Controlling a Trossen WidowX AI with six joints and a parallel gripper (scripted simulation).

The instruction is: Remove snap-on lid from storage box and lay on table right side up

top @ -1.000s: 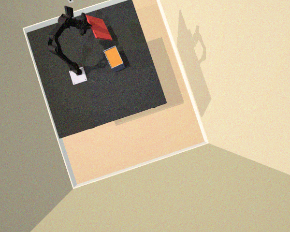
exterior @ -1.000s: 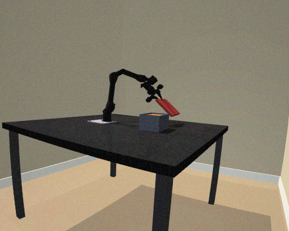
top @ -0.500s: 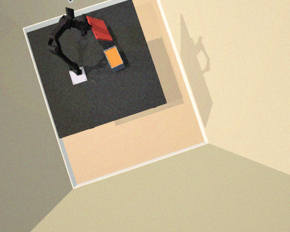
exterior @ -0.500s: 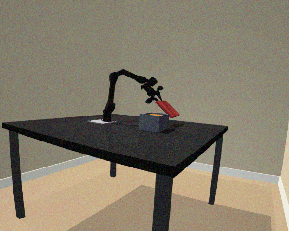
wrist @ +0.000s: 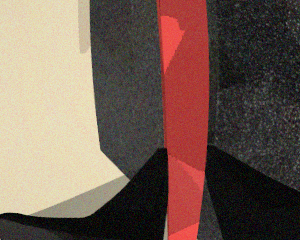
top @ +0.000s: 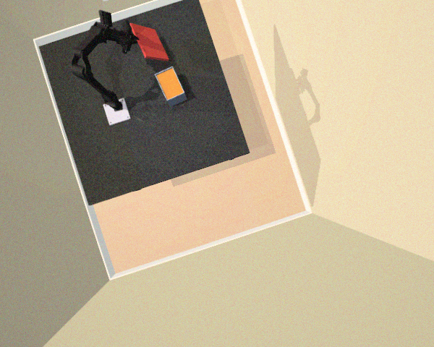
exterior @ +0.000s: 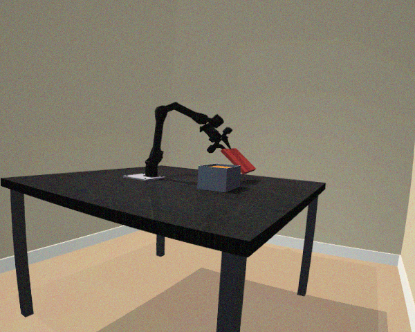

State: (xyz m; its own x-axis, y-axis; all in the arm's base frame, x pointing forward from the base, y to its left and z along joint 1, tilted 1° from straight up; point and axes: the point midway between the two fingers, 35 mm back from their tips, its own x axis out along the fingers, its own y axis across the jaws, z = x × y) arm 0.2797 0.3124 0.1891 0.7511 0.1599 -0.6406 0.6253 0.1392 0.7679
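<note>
Right now the red lid is 6 cm ahead of my gripper tip, 1 cm to the left of it and 5 cm below it. The rest, counted from my gripper tip: blue-grey storage box: 13 cm ahead, 29 cm to the right, 12 cm below.
</note>
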